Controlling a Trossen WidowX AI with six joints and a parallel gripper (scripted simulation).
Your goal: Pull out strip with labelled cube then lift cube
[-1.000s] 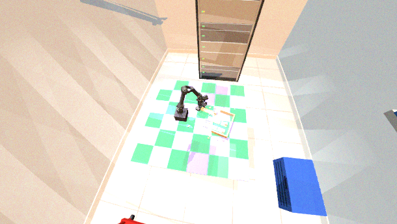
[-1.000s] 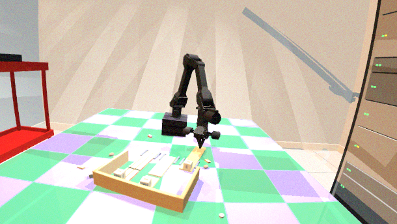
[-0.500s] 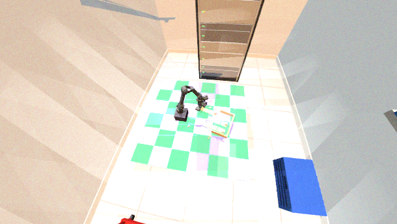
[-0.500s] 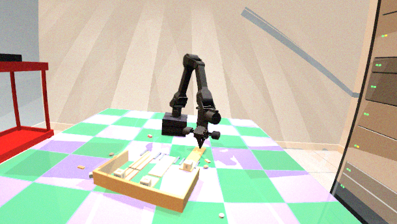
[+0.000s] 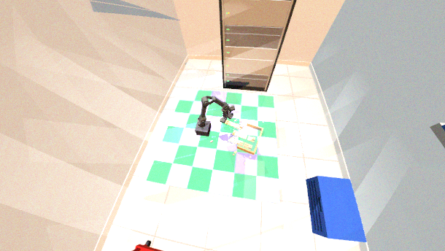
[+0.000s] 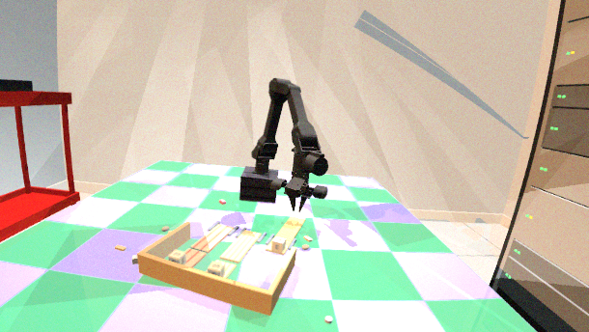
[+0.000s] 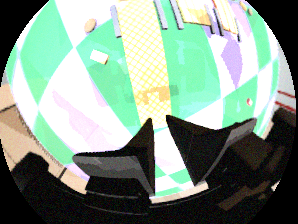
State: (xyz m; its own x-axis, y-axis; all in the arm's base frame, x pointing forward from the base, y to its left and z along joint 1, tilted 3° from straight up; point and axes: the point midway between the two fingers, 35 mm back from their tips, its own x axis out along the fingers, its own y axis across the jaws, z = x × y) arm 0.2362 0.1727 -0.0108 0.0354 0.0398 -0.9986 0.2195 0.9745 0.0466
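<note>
Now: the strip 9 cm ahead of my gripper tip, 2 cm to the right of it and 4 cm below it.
</note>
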